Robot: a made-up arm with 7 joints.
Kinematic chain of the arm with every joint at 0, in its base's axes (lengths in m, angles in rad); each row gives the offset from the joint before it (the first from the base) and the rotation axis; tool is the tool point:
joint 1: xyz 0 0 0.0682 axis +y
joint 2: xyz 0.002 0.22 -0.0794 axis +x
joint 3: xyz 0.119 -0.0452 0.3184 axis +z
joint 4: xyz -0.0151 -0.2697 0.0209 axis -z
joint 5: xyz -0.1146 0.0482 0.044 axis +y
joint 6: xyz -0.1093 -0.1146 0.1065 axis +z
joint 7: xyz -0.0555 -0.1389 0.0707 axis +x
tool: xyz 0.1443 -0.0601 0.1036
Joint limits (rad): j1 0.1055..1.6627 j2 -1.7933..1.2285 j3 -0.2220..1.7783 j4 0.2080..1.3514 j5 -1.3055..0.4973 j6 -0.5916..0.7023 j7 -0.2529..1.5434
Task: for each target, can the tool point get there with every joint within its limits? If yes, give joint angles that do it. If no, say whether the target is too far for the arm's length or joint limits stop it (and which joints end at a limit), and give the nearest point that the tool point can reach.
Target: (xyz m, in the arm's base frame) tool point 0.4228 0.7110 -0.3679
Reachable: yes | joints 1.4063 -1.3215 1.5668 0.9971 -0.0389 0.4895 0.9042
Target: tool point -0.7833 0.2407 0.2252
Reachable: no: joint limits stop it (at a limit: joint 1, joint 3, joint 5, joint 6) | nearest point -0.4123 0.2652 0.3679 | short by 0.398 m
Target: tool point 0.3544 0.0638 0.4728
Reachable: yes | joints 0.9923 -0.5072 0.7587 1.1711 -0.8171 -0.3137 0.8312
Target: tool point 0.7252 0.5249 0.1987
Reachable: yes | joints 0.7647 -1.1439 1.3256 0.4539 -0.9261 0.3506 0.7891
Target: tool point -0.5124 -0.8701 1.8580
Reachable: no: too far | nearest point -0.1282 -0.2290 0.7496 | short by 1.337 m
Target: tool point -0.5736 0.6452 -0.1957
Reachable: no: joint limits stop it (at a limit: joint 1, joint 2, joint 3, joint 6) | nearest point -0.3798 0.6441 -0.0748 | short by 0.228 m
